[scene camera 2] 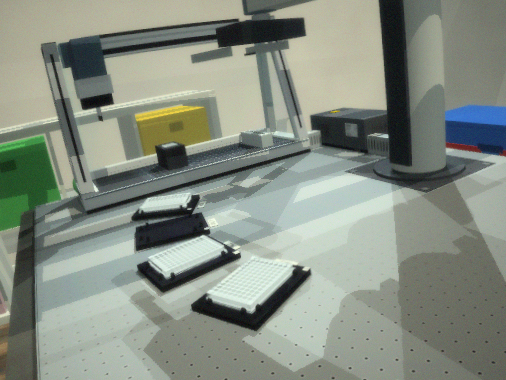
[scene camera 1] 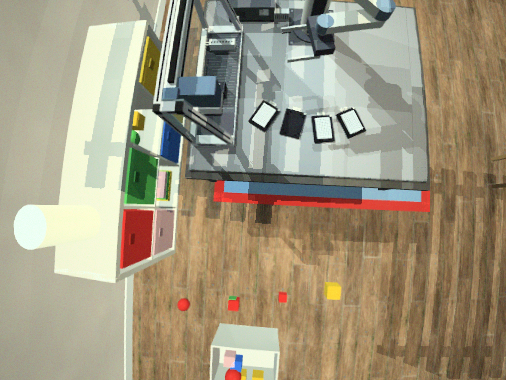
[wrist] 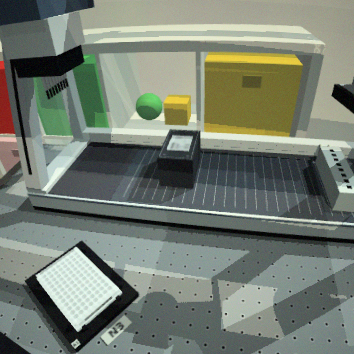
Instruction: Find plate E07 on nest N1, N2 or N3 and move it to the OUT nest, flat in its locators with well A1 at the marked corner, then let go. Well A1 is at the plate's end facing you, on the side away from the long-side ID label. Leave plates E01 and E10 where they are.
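Frame: origin at the arm's base, x ahead, y right, z down, level; metres.
Where they show: gripper, fingertip midpoint: (scene camera 1: pixel 284 44) (wrist: pixel 154 73); arm's base, link origin: (scene camera 2: pixel 418 171).
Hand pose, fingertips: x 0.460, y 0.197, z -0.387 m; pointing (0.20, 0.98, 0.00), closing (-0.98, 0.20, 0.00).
Each offset is from my fingertips to the top centre of the thing. "spot": to the spot under its first point.
My gripper (scene camera 1: pixel 285 45) (scene camera 2: pixel 218 55) is open and empty, high above the table near the arm's base and away from the plates. A white plate {dx +0.192, dy +0.088, dz +0.348 m} (scene camera 1: pixel 264 115) (scene camera 2: pixel 167 202) (wrist: pixel 79 287) sits on the black nest labelled N3 {spot: dx +0.108, dy +0.089, dz +0.362 m} (wrist: pixel 125 295). A bare black nest {dx +0.233, dy -0.084, dz +0.352 m} (scene camera 1: pixel 292 124) (scene camera 2: pixel 172 231) lies beside it; its label is unreadable. A second white plate {dx +0.257, dy -0.265, dz +0.348 m} (scene camera 1: pixel 323 127) (scene camera 2: pixel 189 255) and a third white plate {dx +0.209, dy -0.437, dz +0.348 m} (scene camera 1: pixel 351 121) (scene camera 2: pixel 251 284) sit on the other two nests, whose labels are unreadable. No plate's ID can be read. In the wrist view, a small white tag {spot: dx +0.153, dy +0.003, dz +0.362 m} (wrist: pixel 76 343) marks N3's near corner.
A gantry frame (scene camera 1: pixel 238 90) (scene camera 2: pixel 75 145) (wrist: pixel 125 209) stands along the table's side, with a black block {spot: dx +0.087, dy +0.317, dz +0.279 m} (scene camera 2: pixel 171 155) (wrist: pixel 179 165) and a grey slotted block {spot: dx -0.233, dy +0.325, dz +0.294 m} (scene camera 2: pixel 256 138) (wrist: pixel 340 180) on its deck. A dark box {spot: dx -0.494, dy +0.122, dz +0.298 m} (scene camera 2: pixel 350 129) stands near the arm's column (scene camera 2: pixel 424 90).
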